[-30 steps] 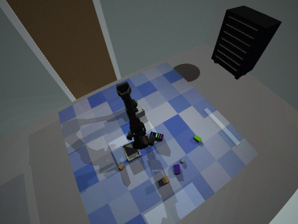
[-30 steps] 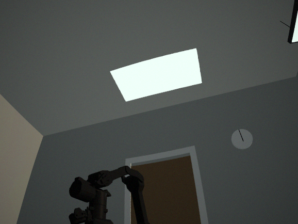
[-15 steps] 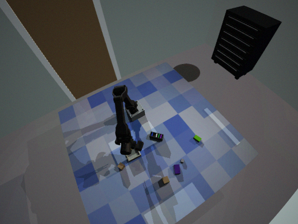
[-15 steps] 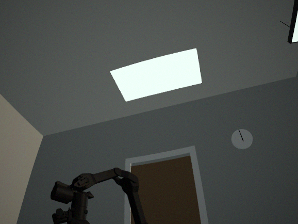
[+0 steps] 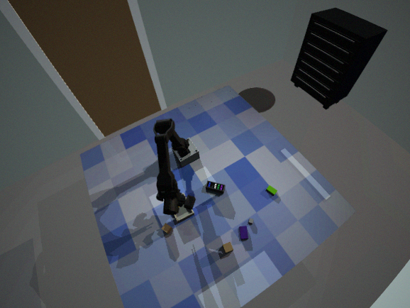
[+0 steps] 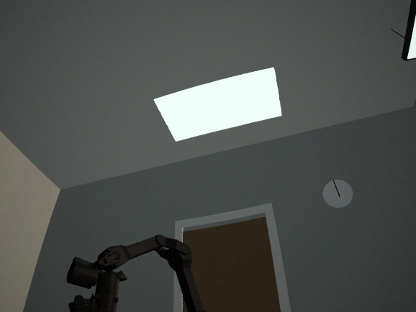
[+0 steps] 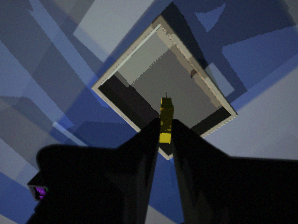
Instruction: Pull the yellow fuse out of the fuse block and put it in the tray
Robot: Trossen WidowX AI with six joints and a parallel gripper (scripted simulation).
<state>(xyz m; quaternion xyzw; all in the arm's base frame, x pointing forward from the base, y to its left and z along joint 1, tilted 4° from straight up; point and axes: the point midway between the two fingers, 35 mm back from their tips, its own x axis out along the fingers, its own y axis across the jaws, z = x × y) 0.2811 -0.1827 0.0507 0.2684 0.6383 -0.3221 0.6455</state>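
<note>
Now: gripper tip 10 mm above the yellow fuse. From my gripper tip the other things lie so: blue fuse 200 mm to the left, 60 mm below, 20 mm behind; tray 80 mm below; white fuse 230 mm to the left, 60 mm below, 10 mm ahead.
</note>
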